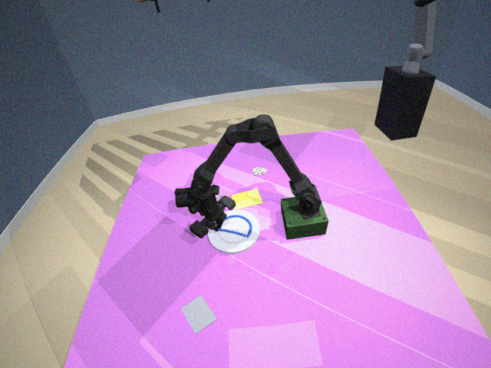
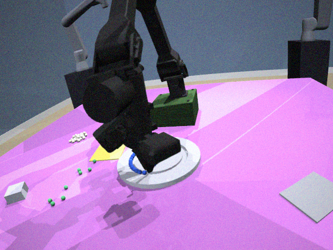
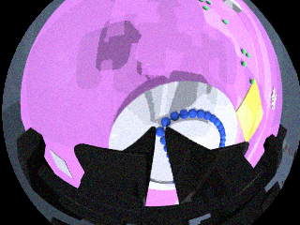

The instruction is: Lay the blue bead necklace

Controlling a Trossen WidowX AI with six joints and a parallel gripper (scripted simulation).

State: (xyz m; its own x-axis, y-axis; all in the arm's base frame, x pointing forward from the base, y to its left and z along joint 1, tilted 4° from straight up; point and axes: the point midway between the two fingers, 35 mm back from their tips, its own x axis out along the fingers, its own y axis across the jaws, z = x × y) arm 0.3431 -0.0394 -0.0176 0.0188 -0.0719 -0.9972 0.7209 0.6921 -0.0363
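The round white bead board is 60 mm behind my gripper tip, 10 mm to the left of it and 10 mm below it. The rest, counted from my gripper tip: yellow sheet (150 mm to the right, 130 mm behind, 10 mm below); grey tile (310 mm to the left, 80 mm ahead, 10 mm below); cube (320 mm to the right, 90 mm ahead).
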